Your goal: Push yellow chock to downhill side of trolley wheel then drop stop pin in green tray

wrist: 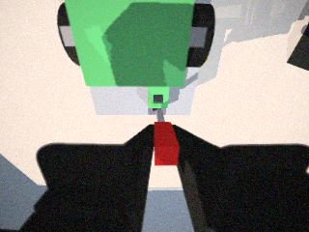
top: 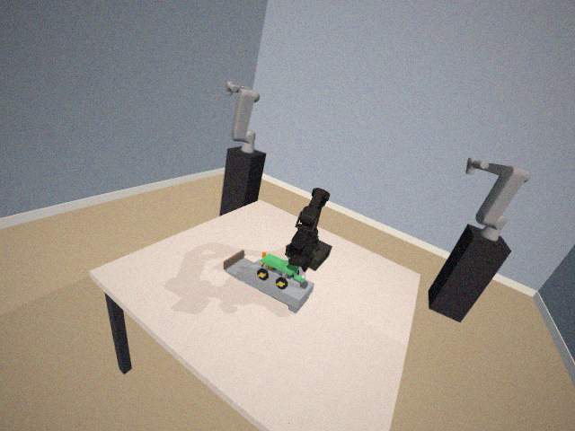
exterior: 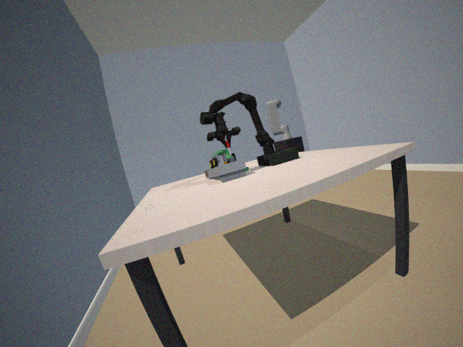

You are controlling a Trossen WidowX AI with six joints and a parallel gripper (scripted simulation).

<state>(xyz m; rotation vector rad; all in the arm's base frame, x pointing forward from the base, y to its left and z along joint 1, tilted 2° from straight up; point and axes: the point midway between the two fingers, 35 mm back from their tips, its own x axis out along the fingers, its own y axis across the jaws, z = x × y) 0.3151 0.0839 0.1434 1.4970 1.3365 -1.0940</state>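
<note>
Now: the yellow chock 5 cm behind my gripper tip, 20 cm to the right of it and 9 cm below it. Also, from my gripper tip: red-headed stop pin (right at my gripper tip); brown end wall (1 cm behind, 37 cm to the right, 14 cm below); green trolley (1 cm ahead, 11 cm to the right, 6 cm below).
</note>
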